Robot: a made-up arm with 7 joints.
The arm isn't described. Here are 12 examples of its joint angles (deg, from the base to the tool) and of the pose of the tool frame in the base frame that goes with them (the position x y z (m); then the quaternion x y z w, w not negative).
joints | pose
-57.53 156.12 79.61 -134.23 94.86 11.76 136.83 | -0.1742 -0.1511 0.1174 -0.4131 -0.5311 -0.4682 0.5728
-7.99 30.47 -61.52 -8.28 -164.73 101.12 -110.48 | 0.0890 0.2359 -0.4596 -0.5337 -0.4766 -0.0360 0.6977
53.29 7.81 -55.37 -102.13 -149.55 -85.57 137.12 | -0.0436 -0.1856 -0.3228 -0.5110 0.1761 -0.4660 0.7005
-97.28 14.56 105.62 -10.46 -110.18 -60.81 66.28 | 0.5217 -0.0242 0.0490 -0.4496 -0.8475 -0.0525 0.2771
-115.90 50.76 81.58 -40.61 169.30 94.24 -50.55 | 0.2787 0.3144 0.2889 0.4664 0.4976 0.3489 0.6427
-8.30 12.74 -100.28 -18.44 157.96 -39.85 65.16 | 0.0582 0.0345 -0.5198 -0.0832 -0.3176 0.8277 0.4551
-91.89 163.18 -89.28 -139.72 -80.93 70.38 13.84 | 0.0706 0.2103 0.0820 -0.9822 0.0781 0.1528 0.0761
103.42 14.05 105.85 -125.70 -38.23 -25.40 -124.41 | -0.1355 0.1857 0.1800 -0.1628 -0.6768 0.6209 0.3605
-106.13 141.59 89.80 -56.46 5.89 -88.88 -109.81 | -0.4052 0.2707 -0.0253 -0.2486 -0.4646 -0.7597 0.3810
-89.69 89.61 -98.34 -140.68 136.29 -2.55 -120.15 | 0.2302 0.0065 -0.0329 0.0346 -0.5547 -0.7869 0.2681
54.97 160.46 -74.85 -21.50 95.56 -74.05 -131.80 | 0.2912 0.3154 0.2995 -0.3046 -0.3894 0.6725 0.5507
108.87 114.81 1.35 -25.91 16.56 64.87 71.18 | 0.0057 0.5184 0.0571 0.9441 0.1884 -0.0500 0.2658
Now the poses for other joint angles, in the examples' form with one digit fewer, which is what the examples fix.
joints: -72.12 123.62 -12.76 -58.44 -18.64 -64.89 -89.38
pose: 0.024 0.318 0.365 -0.797 -0.204 0.368 0.433
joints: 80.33 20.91 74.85 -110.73 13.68 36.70 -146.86
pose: -0.176 0.298 -0.004 0.251 0.625 -0.626 0.393
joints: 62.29 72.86 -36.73 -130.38 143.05 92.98 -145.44
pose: -0.072 0.090 -0.248 -0.737 -0.498 -0.330 0.316
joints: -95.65 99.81 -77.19 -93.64 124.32 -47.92 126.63
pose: 0.322 0.172 0.166 -0.934 -0.233 0.261 0.075
